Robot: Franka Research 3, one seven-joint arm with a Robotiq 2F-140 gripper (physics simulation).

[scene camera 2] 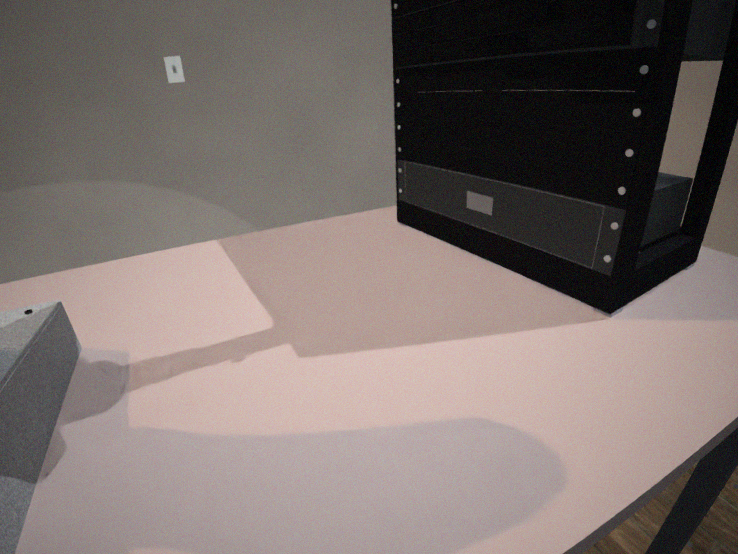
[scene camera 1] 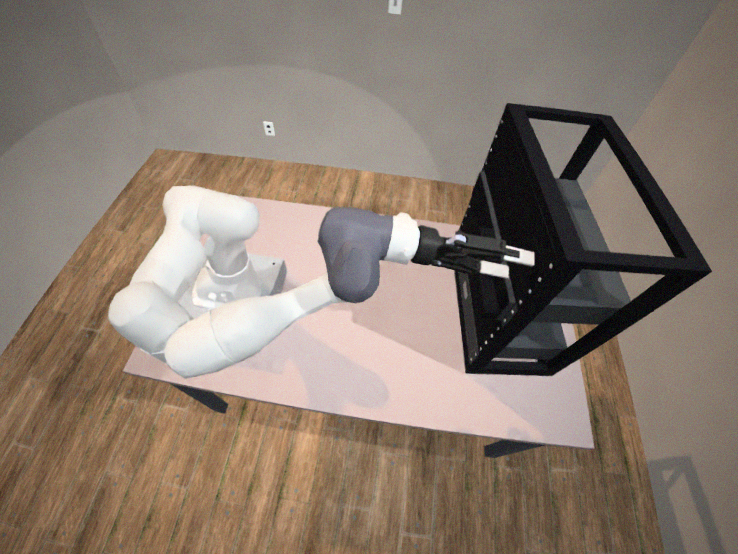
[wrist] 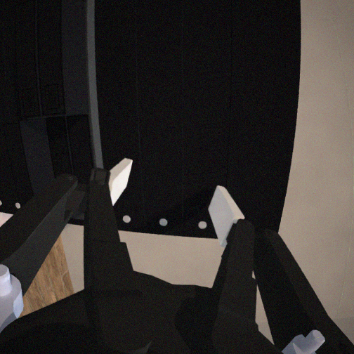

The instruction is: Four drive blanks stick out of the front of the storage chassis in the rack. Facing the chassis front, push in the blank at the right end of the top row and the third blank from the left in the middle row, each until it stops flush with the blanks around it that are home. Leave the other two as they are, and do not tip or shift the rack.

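Note:
The black rack point(scene camera 1: 543, 184) point(scene camera 2: 649, 149) point(wrist: 200, 100) stands upright at the right end of the table. In the wrist view, part of the dark storage chassis point(wrist: 50, 65) shows at the left, beside a grey strip. Grey side faces and steps between its blanks show there, but which blanks stick out is too dark to tell. My gripper point(scene camera 1: 506, 263) point(wrist: 171, 185) is open, with nothing between its pale fingertips. It points at the rack front, over the plain black panels beside the strip. Contact with the rack cannot be told. The gripper does not show in scene camera 2.
A dark grey unit point(scene camera 2: 536, 226) with a pale label sits at the rack's bottom. Pale screws point(wrist: 163, 222) line the rack's side post. The pink table point(scene camera 1: 417, 381) point(scene camera 2: 387, 393) carries the rack and the white arm point(scene camera 1: 256, 325). A wall stands behind.

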